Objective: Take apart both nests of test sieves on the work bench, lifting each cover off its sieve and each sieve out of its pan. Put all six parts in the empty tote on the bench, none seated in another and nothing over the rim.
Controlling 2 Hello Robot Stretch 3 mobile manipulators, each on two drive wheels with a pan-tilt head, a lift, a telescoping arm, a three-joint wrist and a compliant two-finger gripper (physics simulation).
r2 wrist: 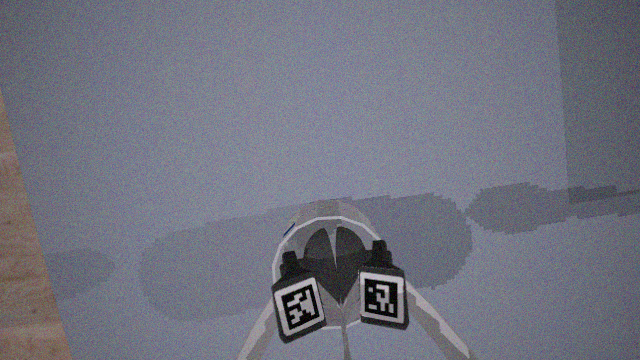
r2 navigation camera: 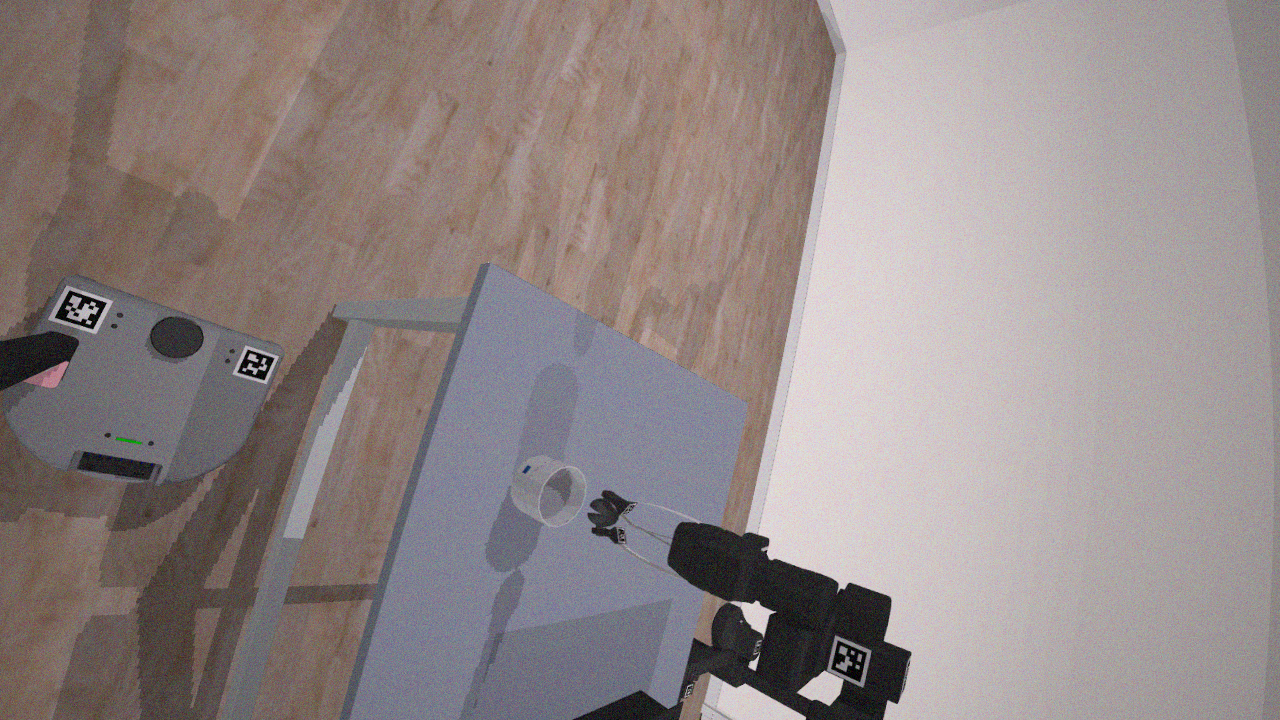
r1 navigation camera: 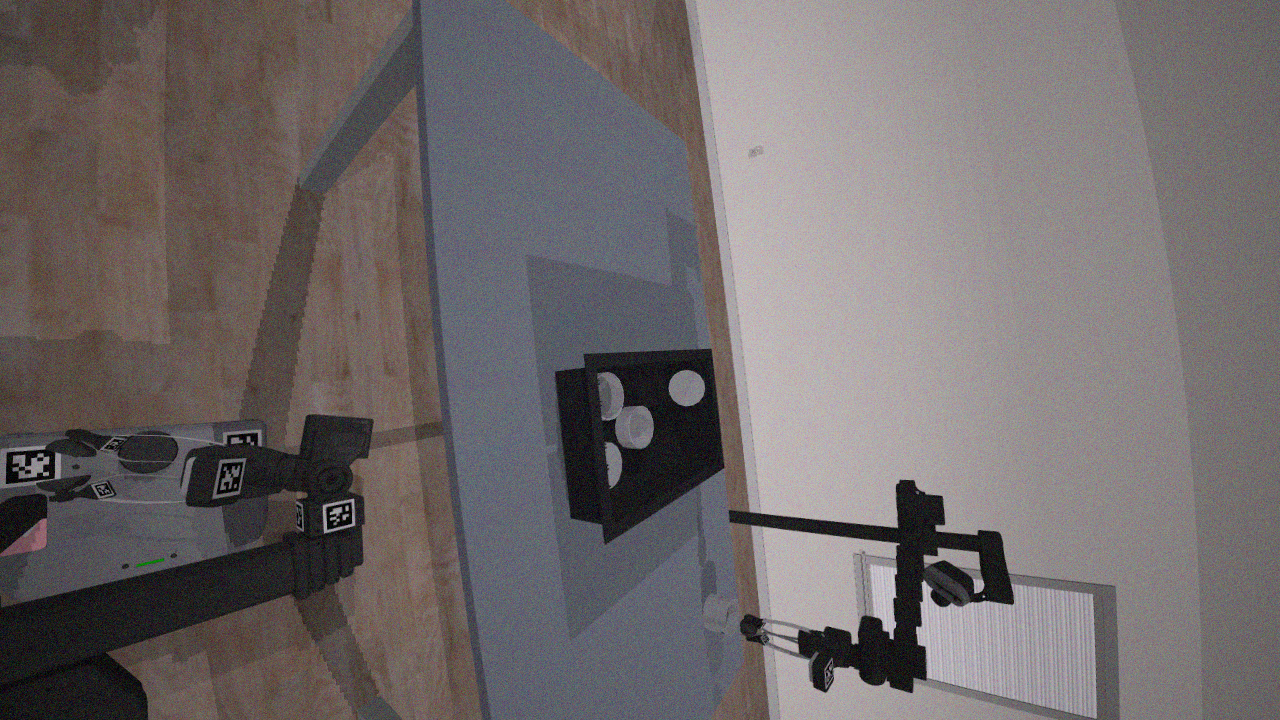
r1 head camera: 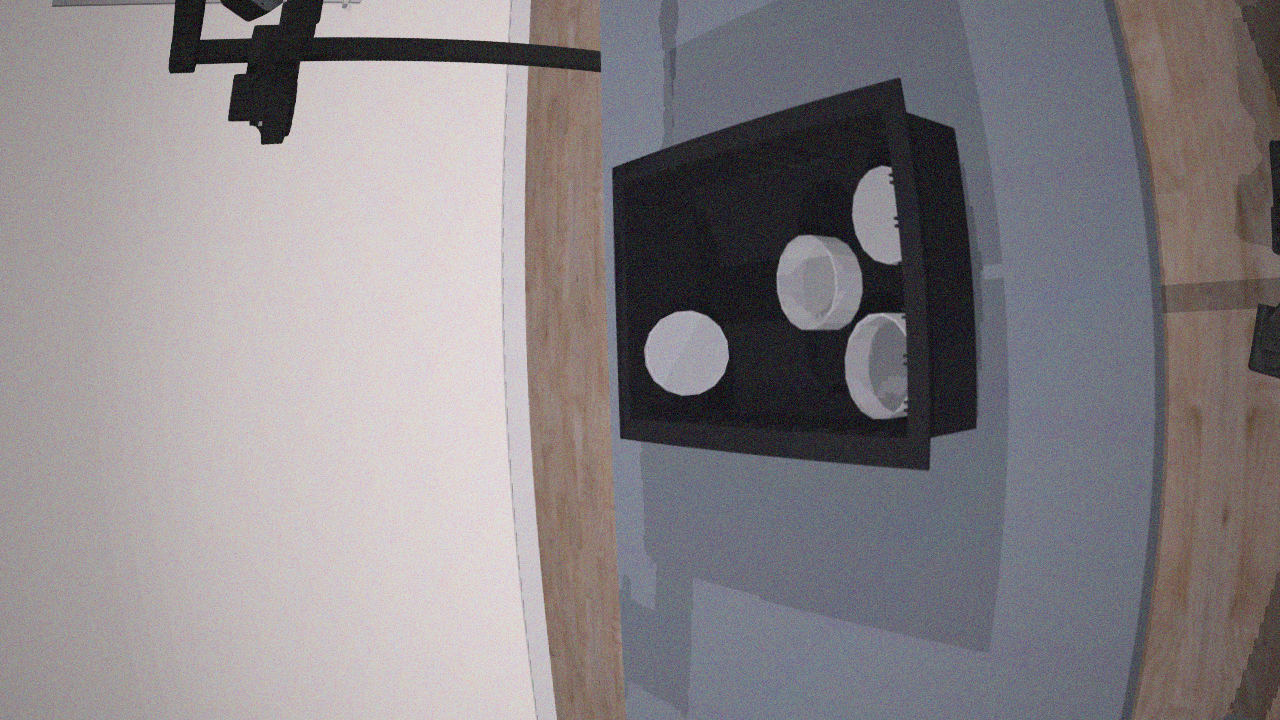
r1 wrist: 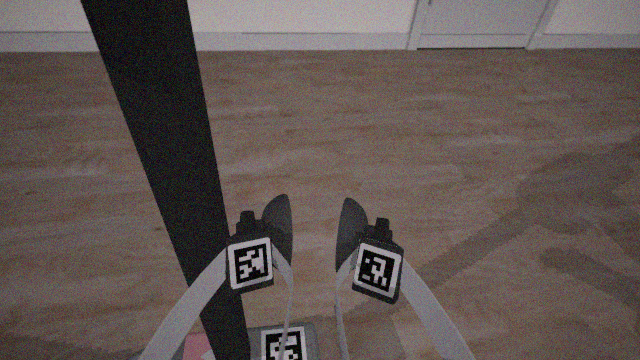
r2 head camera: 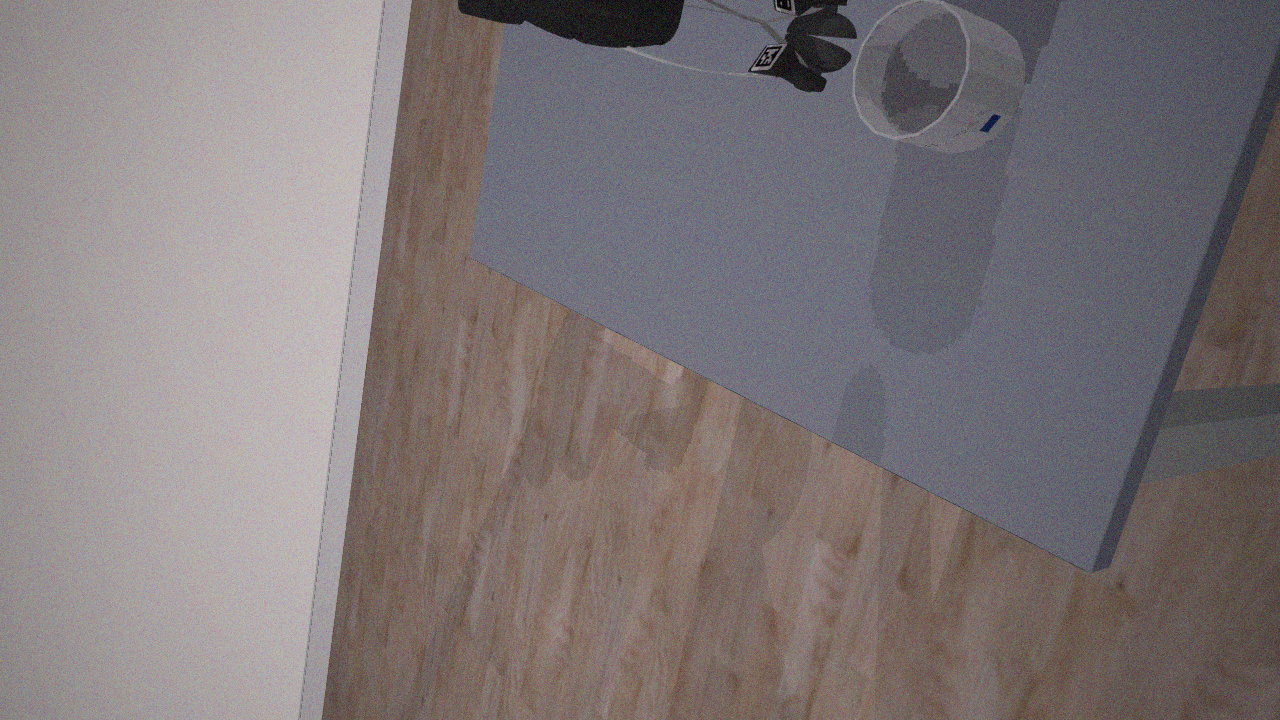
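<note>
The black tote (r1 head camera: 950, 313) (r1 navigation camera: 580, 447) holds a white disc (r1 head camera: 686, 352) (r1 navigation camera: 686, 387), an open ring (r1 head camera: 845, 282) (r1 navigation camera: 646, 425), another open ring (r1 head camera: 859, 367) (r1 navigation camera: 615, 394) and a second white disc (r1 head camera: 877, 214) (r1 navigation camera: 612, 465), partly hidden by the rim. A pale round open part (r2 head camera: 989, 80) (r2 navigation camera: 532, 488) (r2 wrist: 332, 207) (r1 navigation camera: 716, 613) with a blue mark stands upright on the bench outside the tote; whether parts are seated together in it is unclear. The r2 gripper (r2 head camera: 832, 40) (r2 navigation camera: 604, 512) (r2 wrist: 334, 245) is shut and empty, above this part. The r1 gripper (r1 wrist: 314, 230) is open and empty, over the floor away from the bench.
The grey-blue bench (r1 head camera: 1074, 358) (r1 navigation camera: 492, 313) (r2 head camera: 671, 223) has legs below its edge. A wall (r2 head camera: 179, 358) (r2 navigation camera: 1029, 358) runs behind it. The r2 wrist (r2 navigation camera: 796, 582) reaches in from the wall side. A robot base (r2 navigation camera: 205, 394) stands on the floor beside the bench.
</note>
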